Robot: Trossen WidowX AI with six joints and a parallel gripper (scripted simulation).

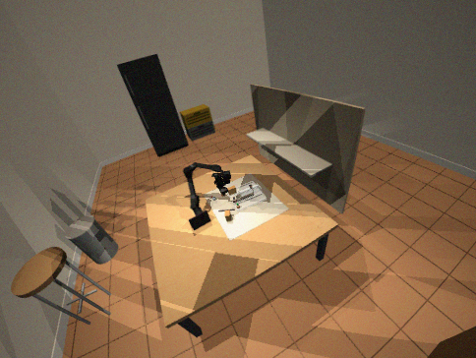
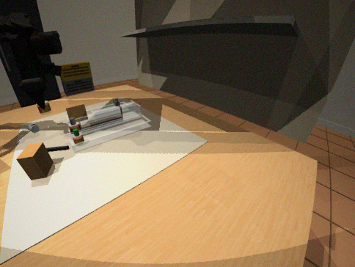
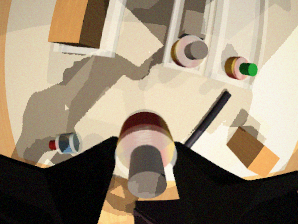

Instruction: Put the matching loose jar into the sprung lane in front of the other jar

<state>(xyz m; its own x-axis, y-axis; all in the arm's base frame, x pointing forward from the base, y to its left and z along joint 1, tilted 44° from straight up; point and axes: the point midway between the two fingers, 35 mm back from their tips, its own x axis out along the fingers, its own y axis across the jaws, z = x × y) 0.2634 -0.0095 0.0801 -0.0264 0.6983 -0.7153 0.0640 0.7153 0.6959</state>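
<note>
The pale mat is 130 mm ahead of my gripper tip, 70 mm to the right of it and 120 mm below it. Also, from my gripper tip: pusher plate: 180 mm ahead, 30 mm to the right, 70 mm below; then thin black stick: 40 mm behind, 90 mm to the right, 110 mm below.
</note>
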